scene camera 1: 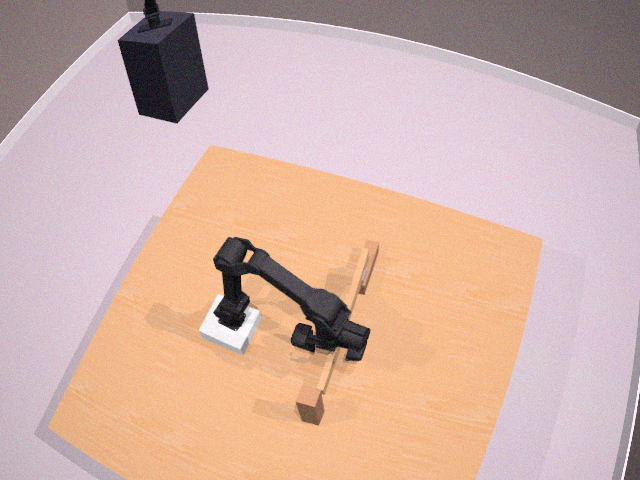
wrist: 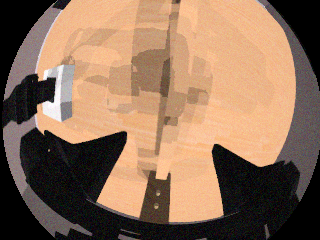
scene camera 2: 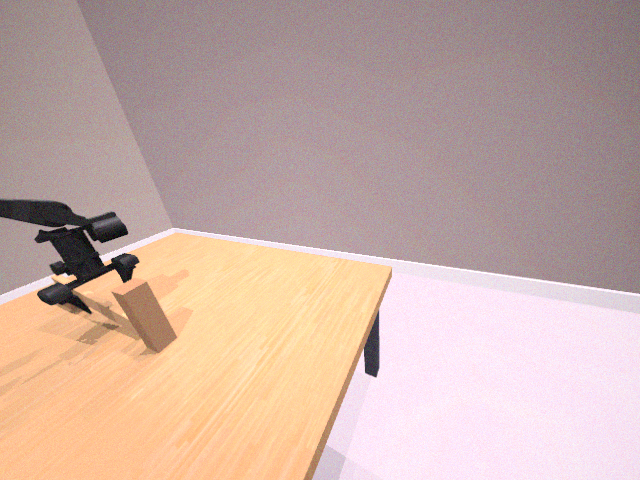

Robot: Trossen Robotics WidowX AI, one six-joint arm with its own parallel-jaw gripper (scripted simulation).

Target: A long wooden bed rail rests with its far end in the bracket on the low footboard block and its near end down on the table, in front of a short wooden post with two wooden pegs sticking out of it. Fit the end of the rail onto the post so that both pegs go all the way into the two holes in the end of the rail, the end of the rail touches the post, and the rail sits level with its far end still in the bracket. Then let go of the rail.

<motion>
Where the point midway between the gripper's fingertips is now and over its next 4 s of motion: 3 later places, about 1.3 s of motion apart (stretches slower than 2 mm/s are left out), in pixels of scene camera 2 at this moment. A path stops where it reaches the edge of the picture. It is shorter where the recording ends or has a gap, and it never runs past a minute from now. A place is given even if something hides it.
My gripper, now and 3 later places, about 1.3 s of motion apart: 111,301; 122,317; 121,319; 118,314
</motion>
